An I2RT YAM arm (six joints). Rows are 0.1 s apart.
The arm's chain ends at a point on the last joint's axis. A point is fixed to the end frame.
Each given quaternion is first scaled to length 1.
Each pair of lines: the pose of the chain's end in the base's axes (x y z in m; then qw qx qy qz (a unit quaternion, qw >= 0)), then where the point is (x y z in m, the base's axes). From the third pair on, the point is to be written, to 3 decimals.
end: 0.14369 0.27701 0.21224 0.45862 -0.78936 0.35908 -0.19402
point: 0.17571 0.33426 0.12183
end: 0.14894 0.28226 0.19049 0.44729 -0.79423 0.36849 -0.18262
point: 0.17792 0.33839 0.09836
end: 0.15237 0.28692 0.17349 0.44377 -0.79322 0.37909 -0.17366
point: 0.180 0.343 0.081
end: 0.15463 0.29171 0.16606 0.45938 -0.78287 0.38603 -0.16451
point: 0.182 0.352 0.076
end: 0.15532 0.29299 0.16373 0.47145 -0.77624 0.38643 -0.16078
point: 0.183 0.356 0.075
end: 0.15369 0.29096 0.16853 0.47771 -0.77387 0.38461 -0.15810
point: 0.181 0.355 0.081
